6 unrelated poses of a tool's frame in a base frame.
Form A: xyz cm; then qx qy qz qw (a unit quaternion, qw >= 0).
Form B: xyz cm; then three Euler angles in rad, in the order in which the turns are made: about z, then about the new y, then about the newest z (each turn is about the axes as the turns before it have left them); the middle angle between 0 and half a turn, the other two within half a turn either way. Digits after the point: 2 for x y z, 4 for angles.
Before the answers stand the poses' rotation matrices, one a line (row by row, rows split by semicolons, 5 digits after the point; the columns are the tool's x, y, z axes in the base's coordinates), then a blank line. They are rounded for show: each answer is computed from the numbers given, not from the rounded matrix.
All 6 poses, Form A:
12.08, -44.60, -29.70, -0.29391, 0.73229, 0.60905, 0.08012
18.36, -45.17, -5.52, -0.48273, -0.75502, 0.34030, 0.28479
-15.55, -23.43, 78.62, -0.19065, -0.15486, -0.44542, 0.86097
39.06, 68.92, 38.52, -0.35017, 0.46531, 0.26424, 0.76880
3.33, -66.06, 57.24, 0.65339, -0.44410, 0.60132, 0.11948
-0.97, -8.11, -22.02, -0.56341, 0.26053, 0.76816, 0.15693
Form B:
-0.81439 -0.52805 -0.24067; -0.33286 0.08534 0.93911; -0.47536 0.84491 -0.24527
-0.37173 0.53512 -0.75860; 0.92278 0.30233 -0.23891; 0.10150 -0.78883 -0.60618
0.55524 0.82604 -0.09682; -0.70794 0.53051 0.46624; 0.43650 -0.19033 0.87934
0.42733 -0.73216 0.53040; 0.08042 0.61512 0.78432; -0.90051 -0.29251 0.32174
-0.11762 -0.72403 0.67967; -0.43665 -0.57700 -0.69022; 0.89191 -0.37796 -0.24828
-0.31589 -0.53466 -0.78381; -0.05248 -0.81499 0.57709; -0.94734 0.22342 0.22939

12.08, -44.60, -29.70, 1.8217, 1.8186, 1.0583
18.36, -45.17, -5.52, -2.8365, 2.2220, -1.6988
-15.55, -23.43, 78.62, 1.7755, 0.4963, -2.7304
39.06, 68.92, 38.52, 0.9762, 1.2432, -0.3141
3.33, -66.06, 57.24, -0.7931, 1.8217, -2.7408
-0.97, -8.11, -22.02, 2.5069, 1.3393, 0.2316

